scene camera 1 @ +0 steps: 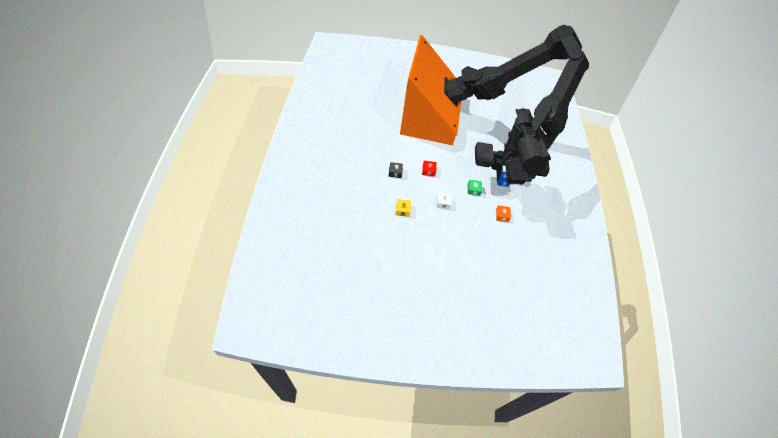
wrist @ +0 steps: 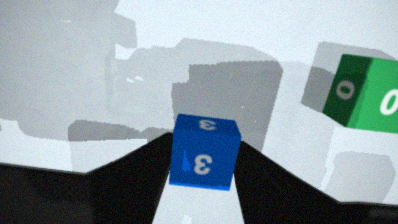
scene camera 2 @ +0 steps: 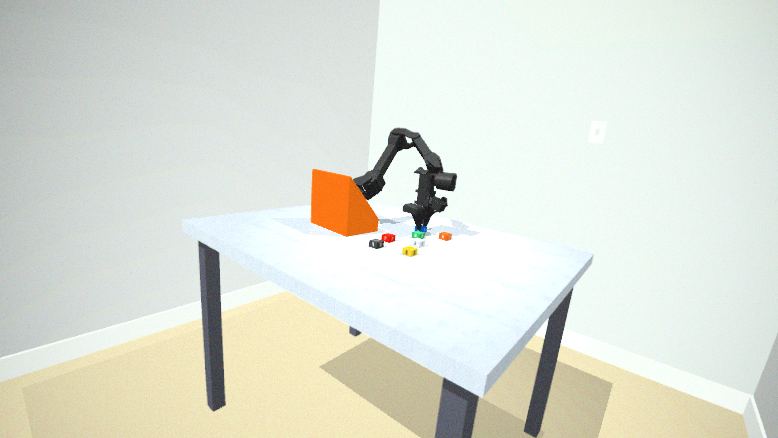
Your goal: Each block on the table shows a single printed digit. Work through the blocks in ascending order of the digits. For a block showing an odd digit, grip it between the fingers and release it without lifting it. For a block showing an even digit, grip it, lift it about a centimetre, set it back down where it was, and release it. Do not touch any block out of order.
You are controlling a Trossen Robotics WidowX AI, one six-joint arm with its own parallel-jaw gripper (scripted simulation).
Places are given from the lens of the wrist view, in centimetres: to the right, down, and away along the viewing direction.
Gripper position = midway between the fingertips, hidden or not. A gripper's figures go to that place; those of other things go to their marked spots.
my gripper (wrist: 204, 144): 0, 2, 11
blue block (wrist: 204, 151): 0, 2, 10
